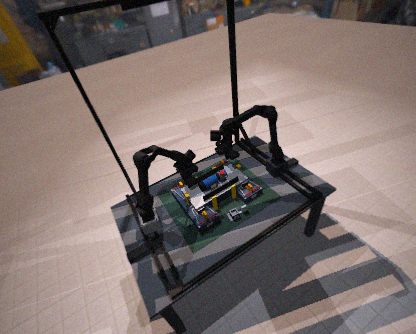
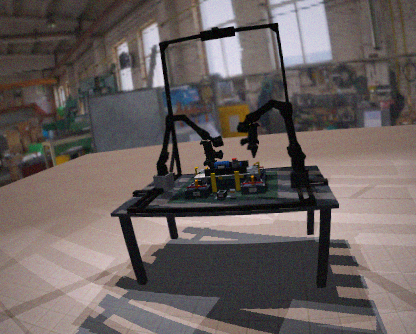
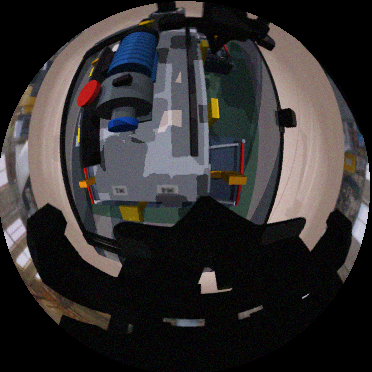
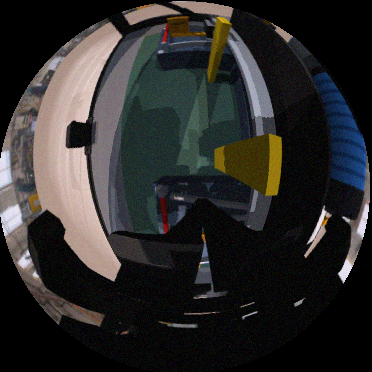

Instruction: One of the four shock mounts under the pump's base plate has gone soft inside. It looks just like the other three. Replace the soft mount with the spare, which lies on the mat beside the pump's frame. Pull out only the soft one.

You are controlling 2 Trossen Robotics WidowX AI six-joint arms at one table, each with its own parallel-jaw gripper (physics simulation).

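The pump [image 1: 208, 180] [image 2: 221, 164] [image 3: 133, 52], with a blue motor, sits on a grey base plate [image 1: 197, 199] [image 3: 166, 156] on the green mat [image 1: 180, 219] [image 2: 273, 187] [image 4: 166, 114]. The plate's near end carries the labels M1 [image 3: 119, 189] and M4 [image 3: 167, 189]. Orange tabs [image 1: 204, 213] [image 1: 249, 186] [image 3: 229, 177] stick out at the plate's corners; the mounts under it are hidden. The spare mount [image 1: 234, 213] [image 2: 221, 193] lies on the mat in front of the frame. My left gripper [image 1: 230, 154] [image 2: 253, 154] [image 3: 203, 200] is shut and empty above the plate's far-right end. My right gripper [image 1: 190, 180] [image 2: 210, 164] [image 4: 200, 202] is shut and empty, low at the plate's left end.
Yellow posts [image 1: 214, 203] [image 1: 233, 191] [image 2: 212, 182] [image 4: 249, 163] stand along the frame's front side. A black bar [image 3: 191, 90] runs along the plate. A tall black overhead frame [image 1: 232, 66] [image 2: 165, 99] rises from the dark table [image 1: 319, 189] [image 2: 226, 210].
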